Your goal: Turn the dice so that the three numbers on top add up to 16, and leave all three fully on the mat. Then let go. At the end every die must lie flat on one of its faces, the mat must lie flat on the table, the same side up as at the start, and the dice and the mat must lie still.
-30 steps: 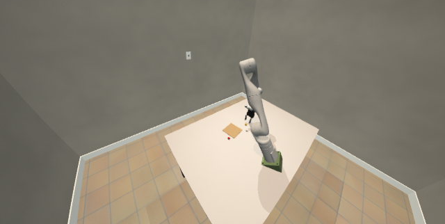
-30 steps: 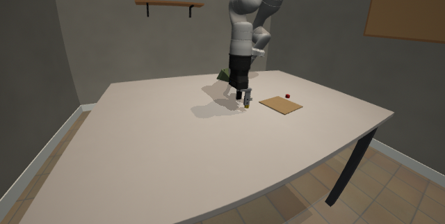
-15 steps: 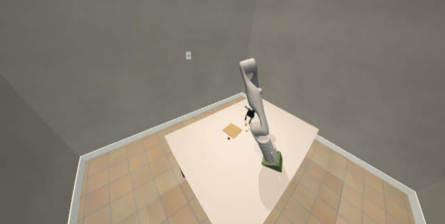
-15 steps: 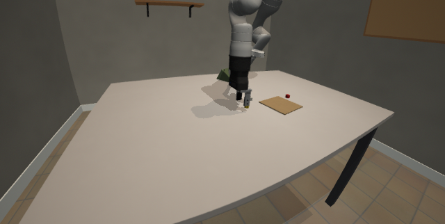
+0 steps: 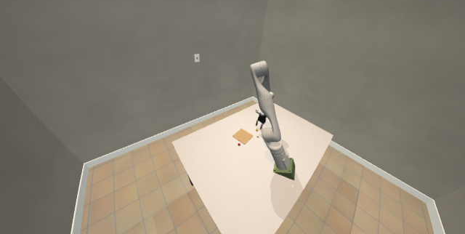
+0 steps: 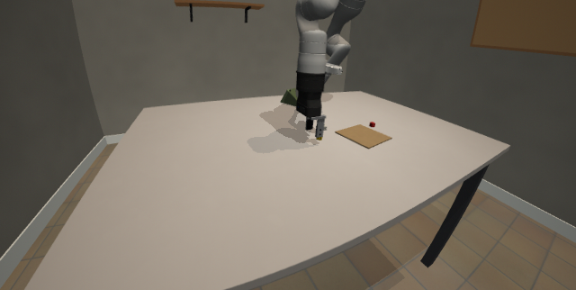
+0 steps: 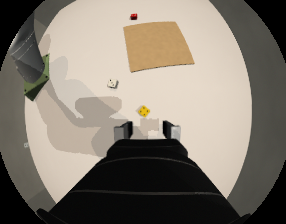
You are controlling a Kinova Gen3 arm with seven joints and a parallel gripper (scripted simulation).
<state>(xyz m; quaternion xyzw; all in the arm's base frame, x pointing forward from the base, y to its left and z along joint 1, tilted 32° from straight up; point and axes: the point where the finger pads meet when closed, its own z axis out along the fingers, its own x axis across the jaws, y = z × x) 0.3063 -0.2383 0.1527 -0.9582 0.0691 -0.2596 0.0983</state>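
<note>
Right now my hand is 30 mm to the right of the yellow die and 40 mm above it. The rest, counted from my hand: white die: 60 mm behind, 90 mm to the left, 40 mm below; then tan mat: 40 mm ahead, 180 mm to the left, 40 mm below; then red die: 280 mm to the left, 40 mm below.
</note>
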